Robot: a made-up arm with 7 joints.
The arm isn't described. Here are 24 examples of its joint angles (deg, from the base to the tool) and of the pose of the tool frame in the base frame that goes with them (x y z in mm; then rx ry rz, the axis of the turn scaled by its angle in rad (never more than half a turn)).
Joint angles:
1: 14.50 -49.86 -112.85 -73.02 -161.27 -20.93 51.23
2: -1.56 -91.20 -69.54 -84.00 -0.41 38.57 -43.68
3: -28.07 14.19 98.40 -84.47 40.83 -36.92 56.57
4: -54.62 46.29 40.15 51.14 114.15 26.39 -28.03
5: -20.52 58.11 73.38 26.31 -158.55 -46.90 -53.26
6: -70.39 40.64 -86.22 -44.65 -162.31 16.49 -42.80
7: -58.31 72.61 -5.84 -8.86 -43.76 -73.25 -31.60
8: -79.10 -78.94 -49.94 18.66 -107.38 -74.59 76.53
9: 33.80 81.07 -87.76 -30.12 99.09 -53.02 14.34
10: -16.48 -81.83 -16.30 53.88 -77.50 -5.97 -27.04
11: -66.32 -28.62 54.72 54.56 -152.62 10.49 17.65
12: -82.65 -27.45 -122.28 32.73 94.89 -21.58 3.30
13: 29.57 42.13 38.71 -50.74 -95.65 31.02 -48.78
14: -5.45 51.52 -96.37 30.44 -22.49 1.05 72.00
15: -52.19 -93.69 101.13 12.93 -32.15 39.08 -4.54
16: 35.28 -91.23 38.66 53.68 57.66 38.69 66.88
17: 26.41 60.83 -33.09 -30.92 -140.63 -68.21 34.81
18: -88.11 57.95 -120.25 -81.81 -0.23 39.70 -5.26
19: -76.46 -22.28 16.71 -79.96 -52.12 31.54 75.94
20: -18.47 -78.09 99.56 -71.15 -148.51 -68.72 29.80
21: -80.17 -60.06 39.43 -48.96 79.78 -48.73 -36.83
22: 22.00 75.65 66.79 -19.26 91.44 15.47 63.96
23: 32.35 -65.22 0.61 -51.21 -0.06 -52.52 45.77
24: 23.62 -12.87 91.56 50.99 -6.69 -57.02 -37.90
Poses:
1: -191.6 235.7 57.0 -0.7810 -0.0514 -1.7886
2: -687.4 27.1 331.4 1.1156 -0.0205 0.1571
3: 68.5 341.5 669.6 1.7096 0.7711 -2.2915
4: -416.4 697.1 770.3 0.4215 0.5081 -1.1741
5: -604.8 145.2 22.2 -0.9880 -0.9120 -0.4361
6: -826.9 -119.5 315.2 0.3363 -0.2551 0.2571
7: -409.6 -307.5 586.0 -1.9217 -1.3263 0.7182
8: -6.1 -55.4 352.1 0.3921 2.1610 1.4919
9: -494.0 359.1 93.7 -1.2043 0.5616 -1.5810
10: -341.3 -339.7 315.5 -0.6596 -0.9053 0.8652
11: -724.8 198.0 339.3 -1.2961 0.2480 -0.3038
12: -510.3 -111.3 705.9 -2.7599 -0.5223 0.2940
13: -692.6 -220.8 111.0 -0.3356 -0.8735 0.0478
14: -473.5 272.2 455.2 1.4022 0.3976 -0.5704
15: 391.5 216.2 324.8 0.1776 -2.2127 1.8274
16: 129.5 133.0 640.8 0.9823 -2.5617 -0.1345
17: -243.1 215.7 112.7 1.4165 -1.2044 1.4270
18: 170.9 530.1 346.4 1.1044 -2.2365 -0.7537
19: -1.3 19.1 748.3 -1.0873 1.7769 0.9581
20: -17.0 445.1 653.7 1.7980 -1.6791 -1.0418
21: 146.7 778.2 376.7 -1.3185 2.0281 -1.2550
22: -219.2 -330.3 558.1 -1.6375 -1.6981 -0.3116
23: 120.9 250.9 740.0 -0.0250 2.5338 -1.6010
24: -465.8 -313.3 748.6 1.7535 1.4466 -0.1992
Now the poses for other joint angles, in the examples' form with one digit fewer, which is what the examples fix.
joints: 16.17 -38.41 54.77 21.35 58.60 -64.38 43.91
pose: -402 -289 541 1.812 1.929 1.014
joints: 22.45 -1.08 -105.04 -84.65 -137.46 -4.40 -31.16
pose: -366 315 -98 2.529 -0.891 1.265
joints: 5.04 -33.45 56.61 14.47 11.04 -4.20 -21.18
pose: 233 -122 772 0.521 2.706 -0.193
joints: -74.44 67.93 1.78 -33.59 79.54 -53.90 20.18
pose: -654 267 650 2.015 0.613 0.000
